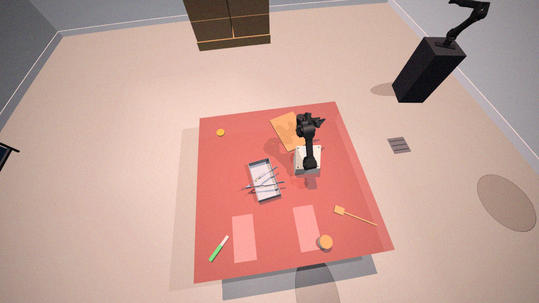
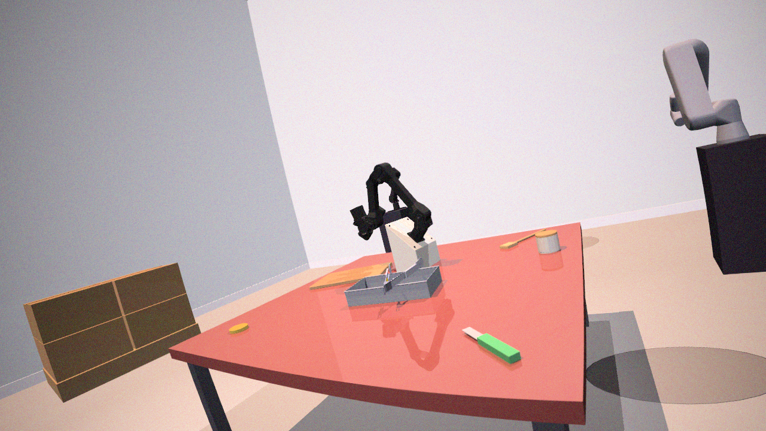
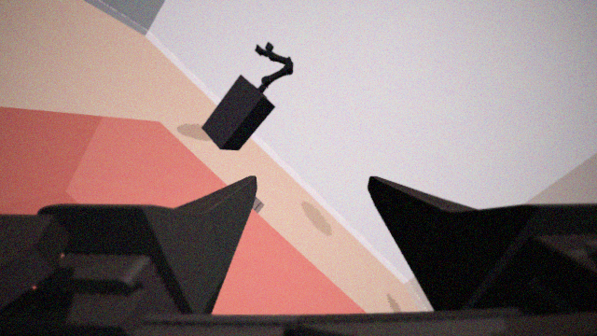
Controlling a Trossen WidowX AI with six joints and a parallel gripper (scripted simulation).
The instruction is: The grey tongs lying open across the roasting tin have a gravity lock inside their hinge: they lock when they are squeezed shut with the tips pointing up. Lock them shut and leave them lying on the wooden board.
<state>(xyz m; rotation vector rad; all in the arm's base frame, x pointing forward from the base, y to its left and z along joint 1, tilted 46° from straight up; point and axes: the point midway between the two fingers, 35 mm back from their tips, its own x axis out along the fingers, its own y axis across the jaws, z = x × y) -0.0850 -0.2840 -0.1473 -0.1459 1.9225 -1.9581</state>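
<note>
Now: the grey roasting tin 44 cm ahead of my gripper tip, 42 cm to the left of it and 21 cm below it. The rest, counted from my gripper tip: green-handled tool: 88 cm to the left, 72 cm ahead, 23 cm below; then wooden board: 23 cm below, 23 cm ahead, 5 cm to the right; then orange disc: 84 cm ahead, 23 cm below, 2 cm to the right.
</note>
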